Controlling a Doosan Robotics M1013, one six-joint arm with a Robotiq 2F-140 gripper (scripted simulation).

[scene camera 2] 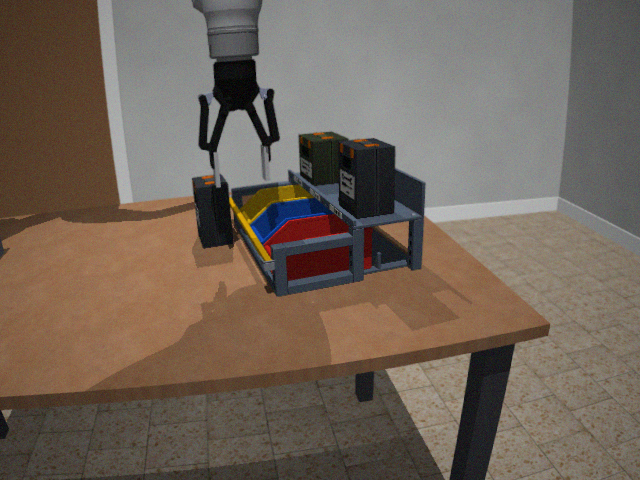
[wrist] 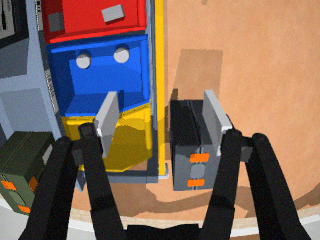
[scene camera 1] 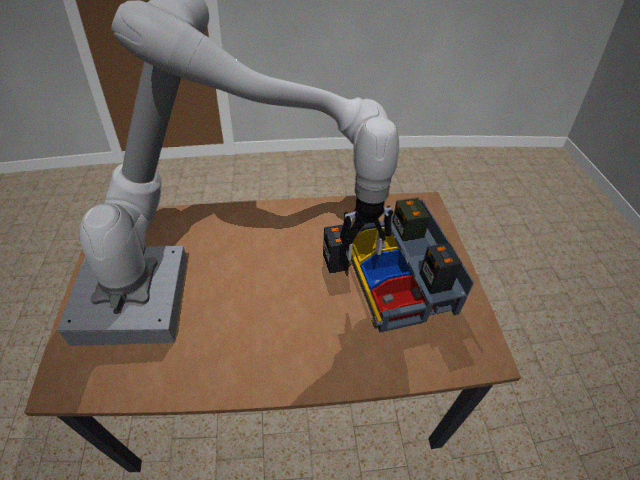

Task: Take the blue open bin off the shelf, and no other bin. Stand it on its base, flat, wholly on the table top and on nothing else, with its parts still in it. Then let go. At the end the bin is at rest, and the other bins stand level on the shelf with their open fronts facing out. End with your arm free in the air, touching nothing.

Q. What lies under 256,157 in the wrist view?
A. My gripper.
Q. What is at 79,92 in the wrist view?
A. A blue open bin.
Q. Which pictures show the blue open bin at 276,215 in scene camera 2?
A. Scene camera 2, the wrist view and scene camera 1: all of them.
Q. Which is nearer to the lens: the blue open bin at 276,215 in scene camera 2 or the red bin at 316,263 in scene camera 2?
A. The red bin.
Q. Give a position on a yellow bin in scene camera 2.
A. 254,207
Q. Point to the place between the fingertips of my gripper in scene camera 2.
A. At 242,182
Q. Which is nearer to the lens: the green box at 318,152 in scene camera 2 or the red bin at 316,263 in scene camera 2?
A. The red bin.
